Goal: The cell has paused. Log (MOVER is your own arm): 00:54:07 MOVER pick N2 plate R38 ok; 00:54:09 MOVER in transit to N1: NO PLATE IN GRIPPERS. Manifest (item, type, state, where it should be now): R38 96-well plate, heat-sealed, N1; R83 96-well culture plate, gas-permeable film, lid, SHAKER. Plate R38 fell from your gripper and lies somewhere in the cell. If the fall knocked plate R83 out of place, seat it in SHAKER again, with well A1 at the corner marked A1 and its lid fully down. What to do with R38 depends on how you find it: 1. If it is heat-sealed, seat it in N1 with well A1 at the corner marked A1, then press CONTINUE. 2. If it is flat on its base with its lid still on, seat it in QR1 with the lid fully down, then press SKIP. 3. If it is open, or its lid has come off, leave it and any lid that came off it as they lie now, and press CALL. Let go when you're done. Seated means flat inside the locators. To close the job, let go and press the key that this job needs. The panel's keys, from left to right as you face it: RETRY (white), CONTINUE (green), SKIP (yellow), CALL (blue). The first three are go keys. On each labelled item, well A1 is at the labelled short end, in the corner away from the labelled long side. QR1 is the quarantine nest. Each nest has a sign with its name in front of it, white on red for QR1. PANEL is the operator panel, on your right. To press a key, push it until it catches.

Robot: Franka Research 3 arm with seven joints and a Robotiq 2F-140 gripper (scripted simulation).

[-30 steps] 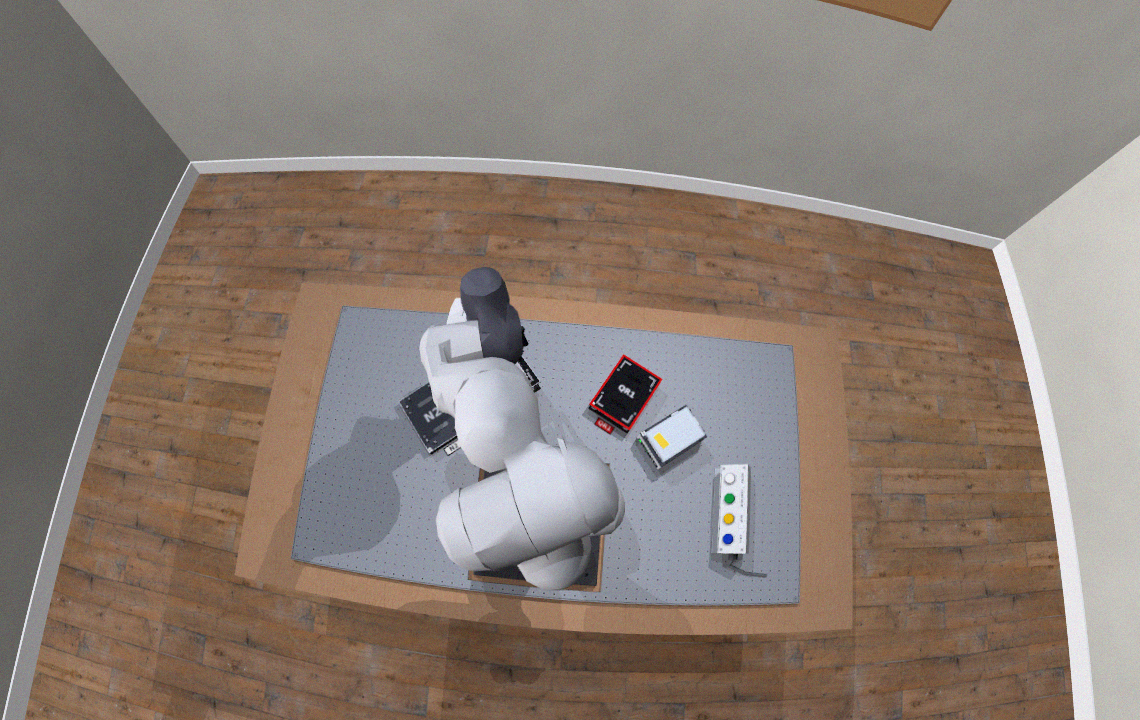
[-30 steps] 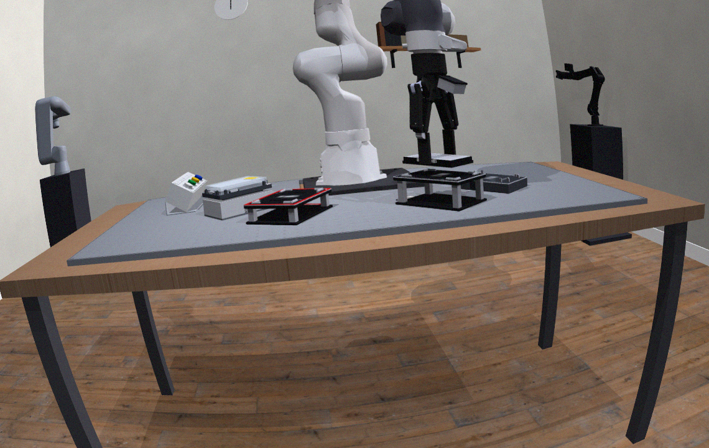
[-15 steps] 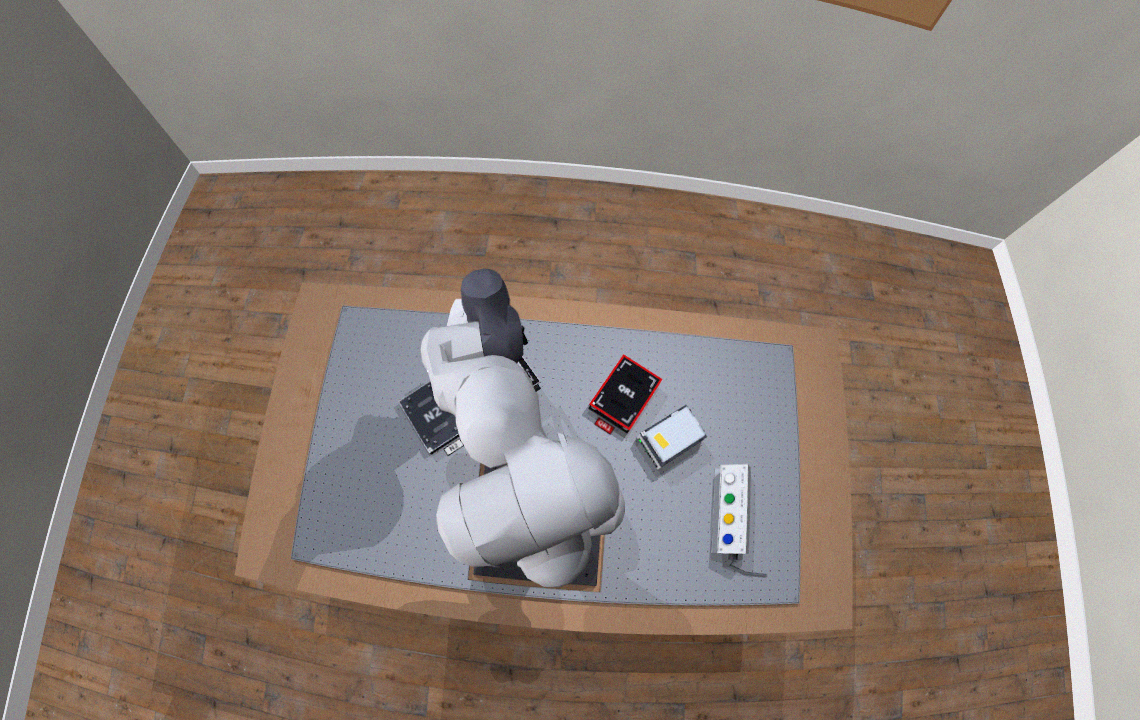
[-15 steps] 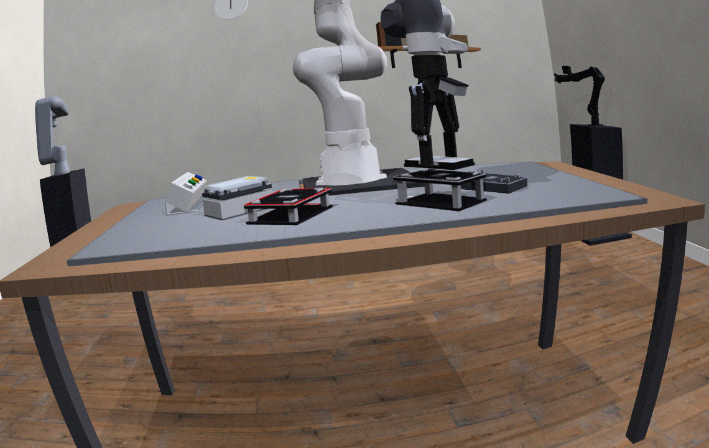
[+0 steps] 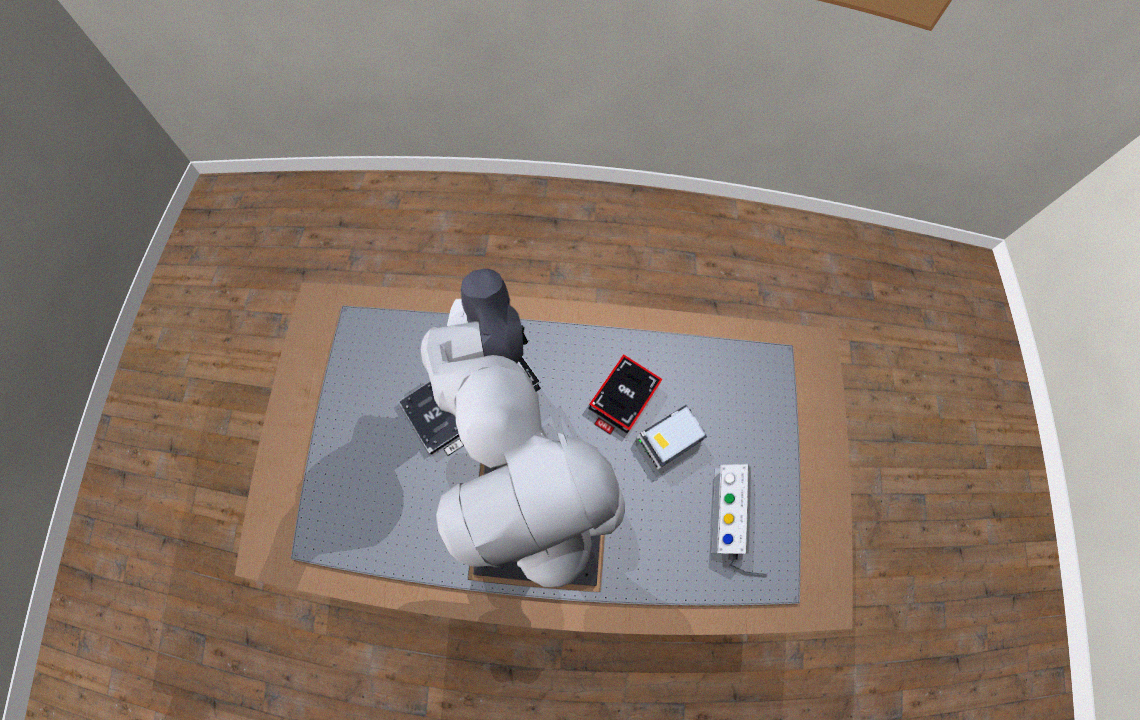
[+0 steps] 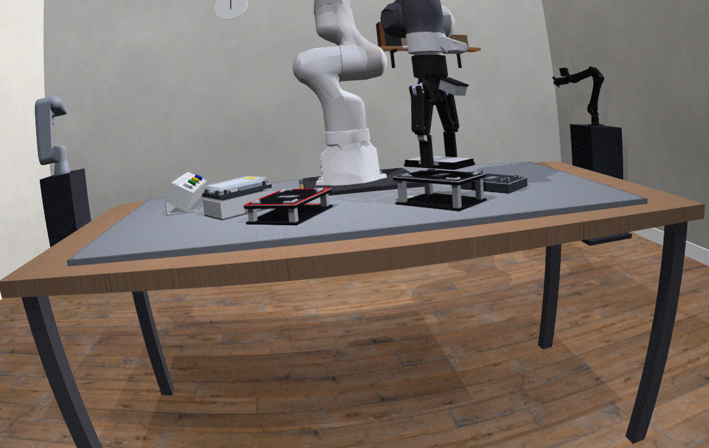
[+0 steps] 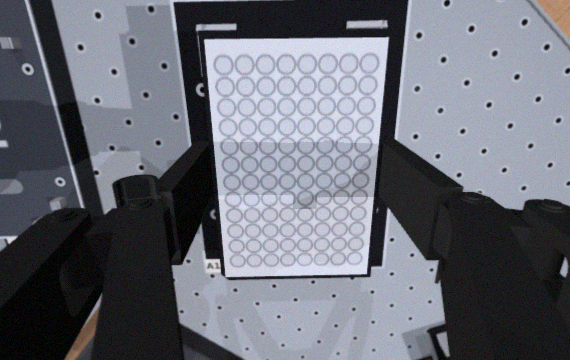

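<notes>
Right now my hand is 2 cm above the plate R38. The rest, counted from my hand: N1 nest 5 cm below; then QR1 nest 32 cm to the right, 7 cm below, 2 cm behind; then retry key 58 cm to the right, 23 cm behind, 4 cm below.
</notes>
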